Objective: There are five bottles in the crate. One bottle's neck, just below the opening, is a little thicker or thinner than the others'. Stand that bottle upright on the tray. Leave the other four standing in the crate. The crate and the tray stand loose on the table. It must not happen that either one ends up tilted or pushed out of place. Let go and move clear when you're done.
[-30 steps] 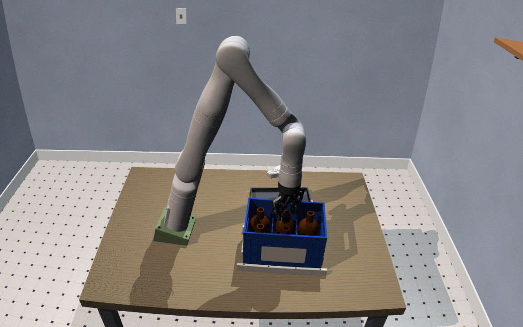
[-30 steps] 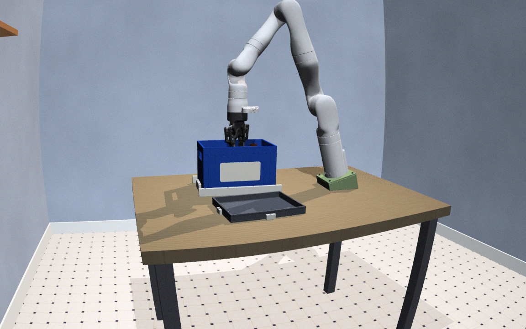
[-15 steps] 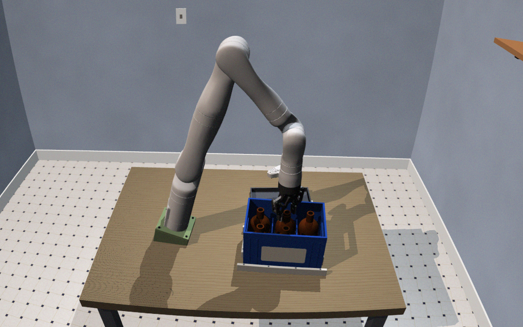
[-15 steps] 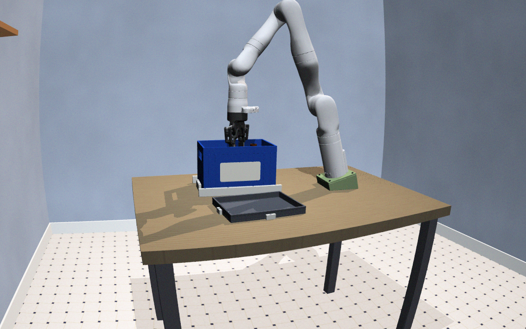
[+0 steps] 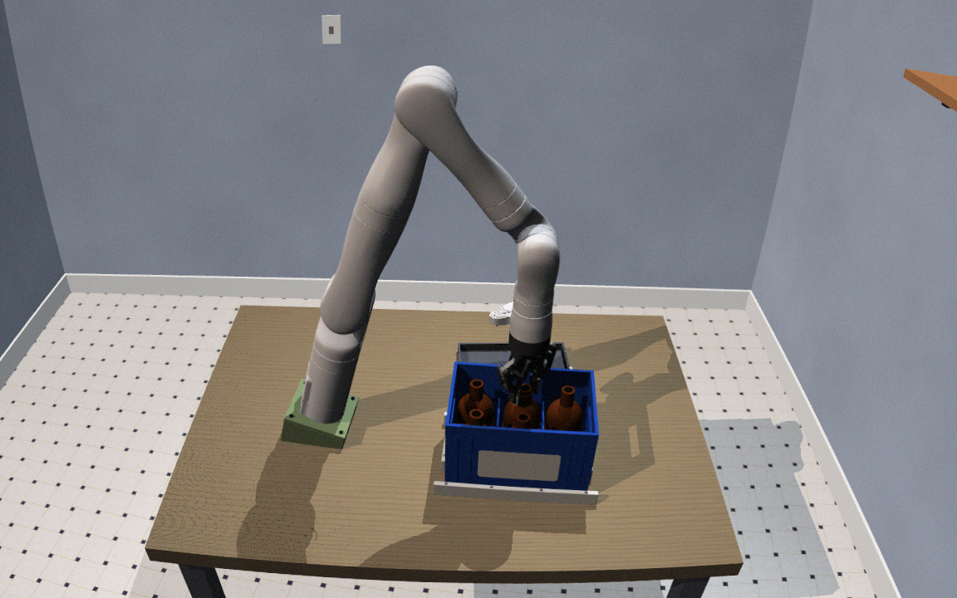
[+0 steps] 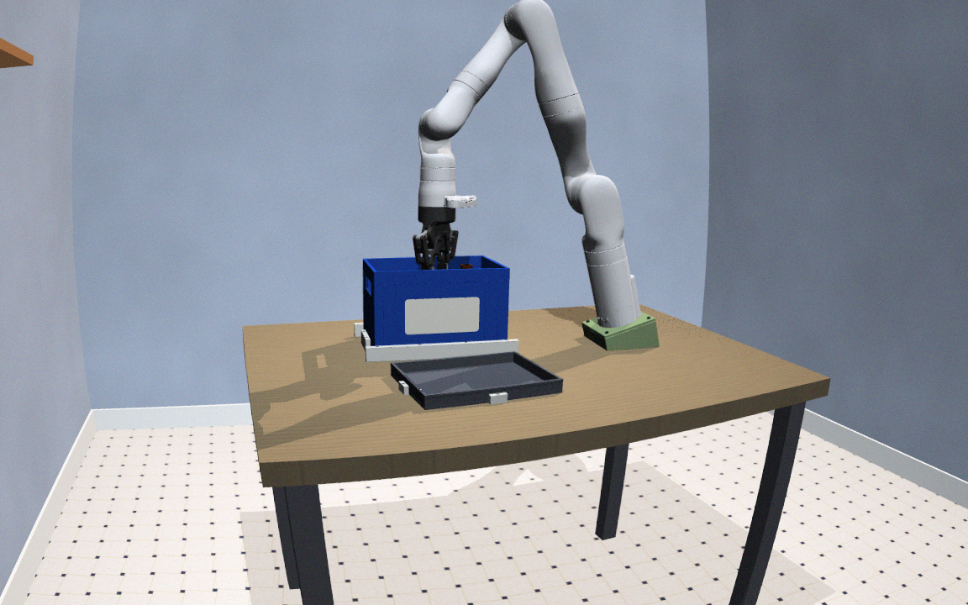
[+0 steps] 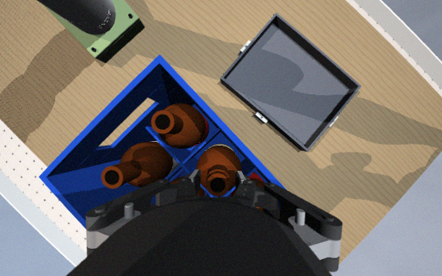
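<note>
Now: the blue crate 1 cm behind my hand, 4 cm to the right of it and 7 cm below it. From my hand the other things lie so: dark grey tray (2 cm ahead, 23 cm to the left, 14 cm below).
</note>
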